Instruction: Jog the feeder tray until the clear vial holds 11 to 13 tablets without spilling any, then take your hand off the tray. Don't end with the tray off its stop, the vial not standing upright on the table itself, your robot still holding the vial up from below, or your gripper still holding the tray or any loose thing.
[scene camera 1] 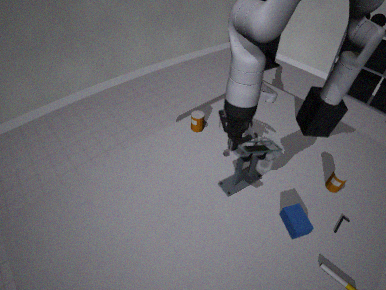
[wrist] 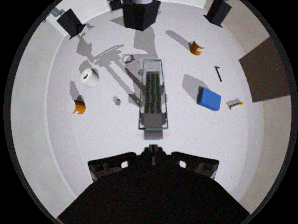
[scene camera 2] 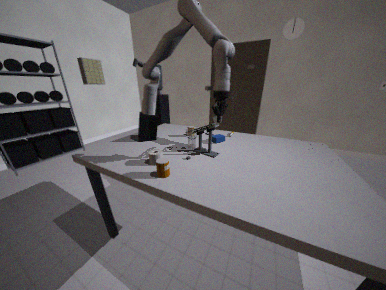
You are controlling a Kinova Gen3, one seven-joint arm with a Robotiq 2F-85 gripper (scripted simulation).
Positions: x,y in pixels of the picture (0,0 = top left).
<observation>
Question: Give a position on a grey feeder stand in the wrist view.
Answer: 153,109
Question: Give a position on a blue box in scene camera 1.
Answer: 294,218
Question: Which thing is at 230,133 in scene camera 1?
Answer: My gripper.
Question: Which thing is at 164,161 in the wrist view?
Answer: My gripper.
</observation>
